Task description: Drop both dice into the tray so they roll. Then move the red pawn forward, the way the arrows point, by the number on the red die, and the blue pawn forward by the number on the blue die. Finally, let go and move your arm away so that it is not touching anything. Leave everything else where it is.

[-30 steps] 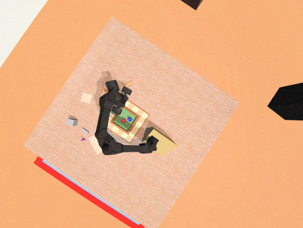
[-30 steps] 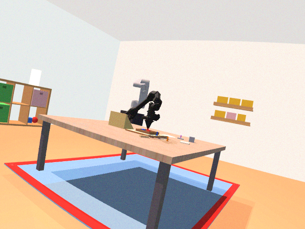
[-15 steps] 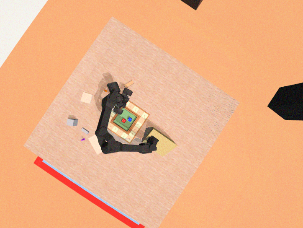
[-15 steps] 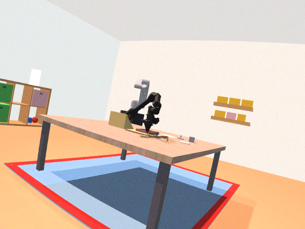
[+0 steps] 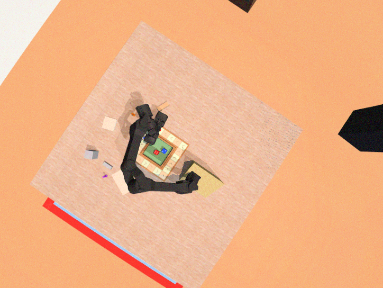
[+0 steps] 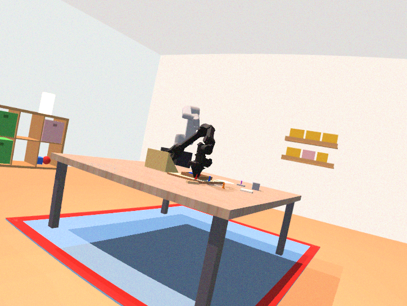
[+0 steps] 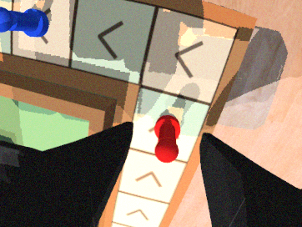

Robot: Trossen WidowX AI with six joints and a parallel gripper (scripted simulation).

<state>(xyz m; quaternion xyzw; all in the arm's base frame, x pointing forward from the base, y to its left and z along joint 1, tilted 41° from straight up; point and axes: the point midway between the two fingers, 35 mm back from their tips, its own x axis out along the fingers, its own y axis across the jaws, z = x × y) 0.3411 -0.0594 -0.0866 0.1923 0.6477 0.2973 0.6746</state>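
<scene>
Right now the red pawn is right at my gripper tip. The rest, counted from my gripper tip: green tray: 70 mm behind, 110 mm to the left, 20 mm below; then tan block: 70 mm ahead, 130 mm to the right, 20 mm below; then blue pawn: 40 mm ahead, 90 mm to the left.
</scene>
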